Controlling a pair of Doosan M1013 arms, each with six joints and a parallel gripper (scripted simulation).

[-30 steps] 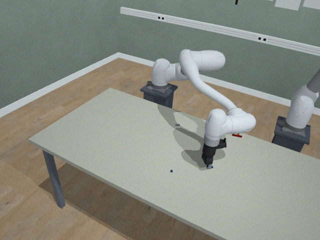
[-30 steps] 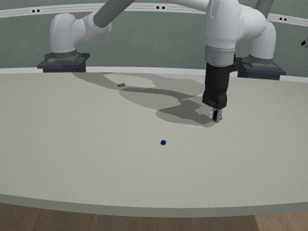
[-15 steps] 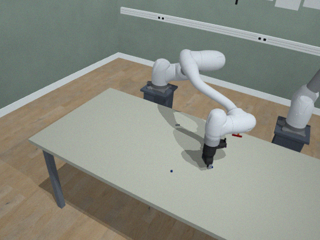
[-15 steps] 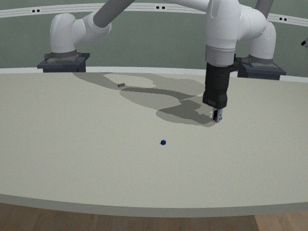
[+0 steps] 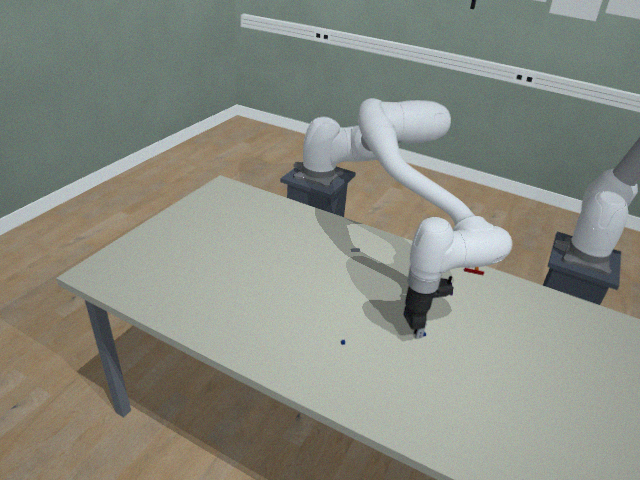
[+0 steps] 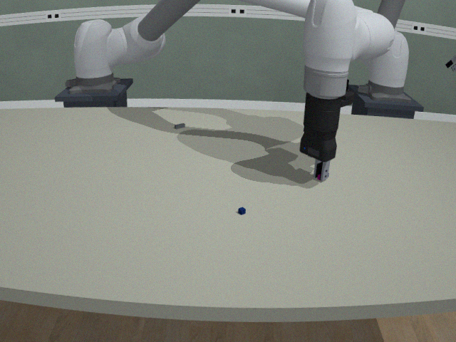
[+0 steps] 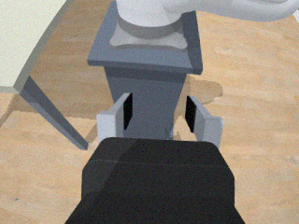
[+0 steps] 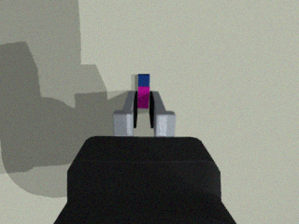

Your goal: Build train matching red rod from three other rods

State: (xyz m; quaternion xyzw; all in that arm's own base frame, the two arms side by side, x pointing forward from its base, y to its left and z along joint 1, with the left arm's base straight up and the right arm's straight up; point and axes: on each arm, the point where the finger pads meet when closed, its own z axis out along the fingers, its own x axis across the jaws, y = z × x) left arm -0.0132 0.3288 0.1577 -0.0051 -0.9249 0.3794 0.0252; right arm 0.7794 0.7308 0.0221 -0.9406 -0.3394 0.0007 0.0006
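Observation:
Right now the magenta rod is 20 mm below my right hand. The rest, counted from my right hand: red rod (420 mm behind, 80 mm to the left, 20 mm below); then orange rod (450 mm behind, 80 mm to the left, 20 mm below); then purple rod (280 mm behind, 30 mm to the left, 20 mm below).

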